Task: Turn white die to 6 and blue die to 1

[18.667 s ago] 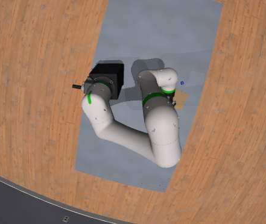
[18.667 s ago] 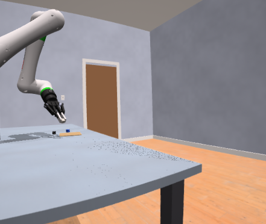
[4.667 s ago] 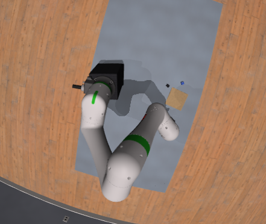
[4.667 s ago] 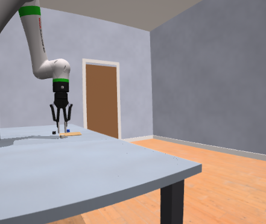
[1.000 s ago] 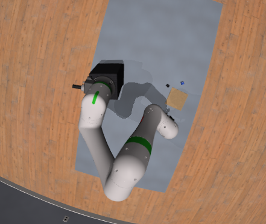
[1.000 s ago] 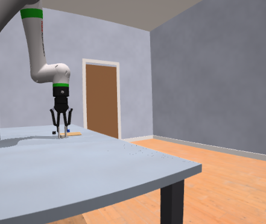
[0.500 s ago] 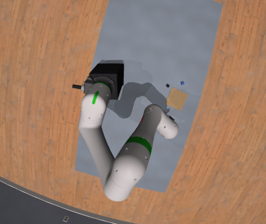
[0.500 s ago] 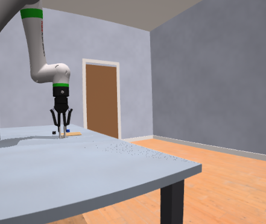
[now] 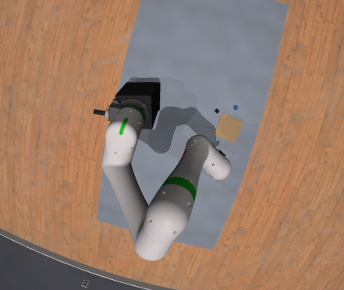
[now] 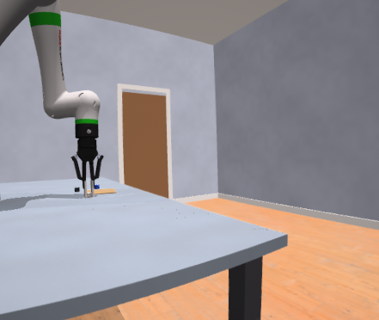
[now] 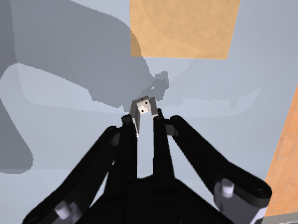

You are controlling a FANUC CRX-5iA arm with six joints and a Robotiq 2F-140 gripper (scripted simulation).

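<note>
My gripper is now 13 cm to the right of the tan mat, 8 cm short of it and 3 cm above it. Also, from my hand: blue die 26 cm to the left, 9 cm ahead, 3 cm below; black die 22 cm to the left, 3 cm below, 1 cm behind; white die 3 cm below, 1 cm to the left.
</note>
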